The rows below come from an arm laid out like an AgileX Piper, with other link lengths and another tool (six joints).
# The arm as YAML. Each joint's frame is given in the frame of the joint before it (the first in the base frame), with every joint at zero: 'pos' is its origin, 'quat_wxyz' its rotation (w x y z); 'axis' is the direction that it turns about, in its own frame. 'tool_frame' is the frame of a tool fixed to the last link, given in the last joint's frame.
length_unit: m
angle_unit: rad
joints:
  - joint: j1
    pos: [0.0, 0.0, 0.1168]
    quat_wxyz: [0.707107, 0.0, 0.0, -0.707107]
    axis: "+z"
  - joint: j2
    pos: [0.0, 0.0, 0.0]
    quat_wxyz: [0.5, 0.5, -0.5, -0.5]
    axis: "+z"
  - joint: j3
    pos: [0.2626, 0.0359, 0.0]
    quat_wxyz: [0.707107, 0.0, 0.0, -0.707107]
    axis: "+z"
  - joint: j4
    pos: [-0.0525, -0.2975, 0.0]
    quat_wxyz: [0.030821, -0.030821, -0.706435, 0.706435]
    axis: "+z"
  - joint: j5
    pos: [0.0, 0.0, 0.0]
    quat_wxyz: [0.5, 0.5, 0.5, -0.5]
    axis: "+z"
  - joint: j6
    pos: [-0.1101, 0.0, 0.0]
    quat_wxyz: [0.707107, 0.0, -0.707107, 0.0]
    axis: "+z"
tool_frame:
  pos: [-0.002, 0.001, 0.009]
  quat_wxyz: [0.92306, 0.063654, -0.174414, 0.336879]
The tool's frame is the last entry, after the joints.
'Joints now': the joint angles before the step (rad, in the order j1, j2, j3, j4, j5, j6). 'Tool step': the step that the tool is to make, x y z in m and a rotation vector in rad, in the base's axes. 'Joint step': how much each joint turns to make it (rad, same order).
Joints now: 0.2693, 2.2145, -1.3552, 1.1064, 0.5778, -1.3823
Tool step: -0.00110, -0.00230, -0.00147, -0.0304, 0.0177, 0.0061
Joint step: 0.0000, 0.0000, -0.0051, -0.0718, 0.0033, 0.0597
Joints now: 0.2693, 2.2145, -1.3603, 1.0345, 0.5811, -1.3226
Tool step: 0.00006, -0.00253, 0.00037, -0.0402, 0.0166, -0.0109
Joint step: 0.0031, -0.0043, -0.0071, -0.0927, -0.0072, 0.0925
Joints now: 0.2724, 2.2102, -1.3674, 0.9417, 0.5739, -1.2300
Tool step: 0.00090, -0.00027, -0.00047, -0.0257, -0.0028, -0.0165
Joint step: 0.0066, -0.0011, -0.0021, -0.0453, -0.0226, 0.0503
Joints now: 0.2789, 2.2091, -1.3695, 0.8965, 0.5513, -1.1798
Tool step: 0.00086, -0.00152, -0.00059, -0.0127, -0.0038, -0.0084
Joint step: 0.0000, 0.0000, 0.0000, -0.0196, -0.0119, 0.0184
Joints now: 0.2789, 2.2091, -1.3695, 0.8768, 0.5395, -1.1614
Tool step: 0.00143, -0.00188, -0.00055, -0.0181, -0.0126, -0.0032
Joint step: 0.0000, 0.0000, -0.0001, -0.0222, -0.0172, 0.0107
